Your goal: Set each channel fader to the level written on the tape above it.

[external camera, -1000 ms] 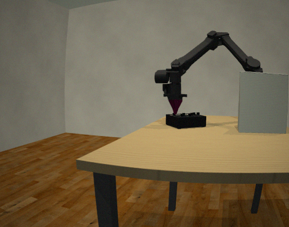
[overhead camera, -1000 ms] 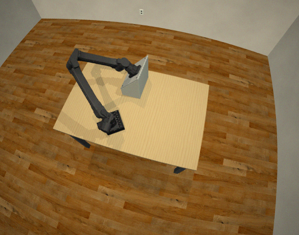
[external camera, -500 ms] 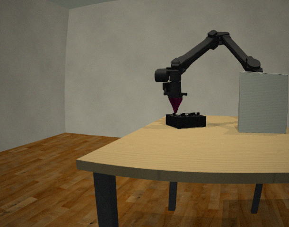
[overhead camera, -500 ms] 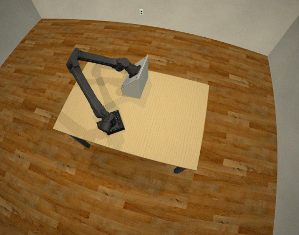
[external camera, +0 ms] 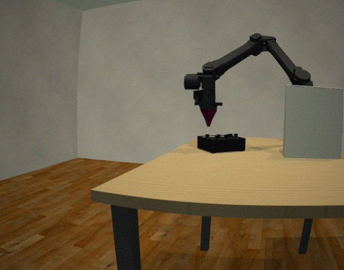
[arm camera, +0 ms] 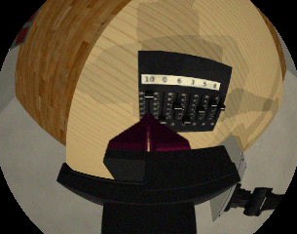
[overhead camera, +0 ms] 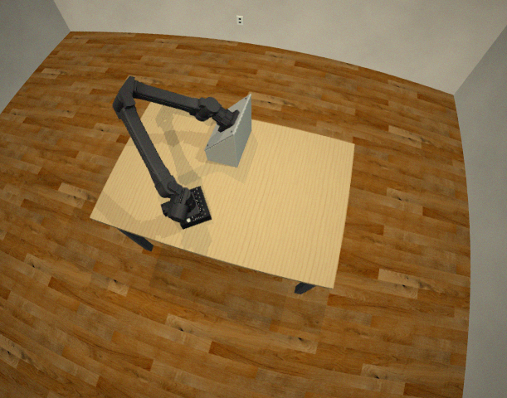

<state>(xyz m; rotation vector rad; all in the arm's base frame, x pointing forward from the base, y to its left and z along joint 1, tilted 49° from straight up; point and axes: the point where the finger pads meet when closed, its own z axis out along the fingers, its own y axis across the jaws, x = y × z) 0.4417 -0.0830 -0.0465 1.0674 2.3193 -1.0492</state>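
Now: hand 40 mm above the fader cap, 10 mm to the left of it and 10 mm short of it. The rest, counted from my hand: master cap 110 mm behind, 80 mm to the right, 40 mm below.
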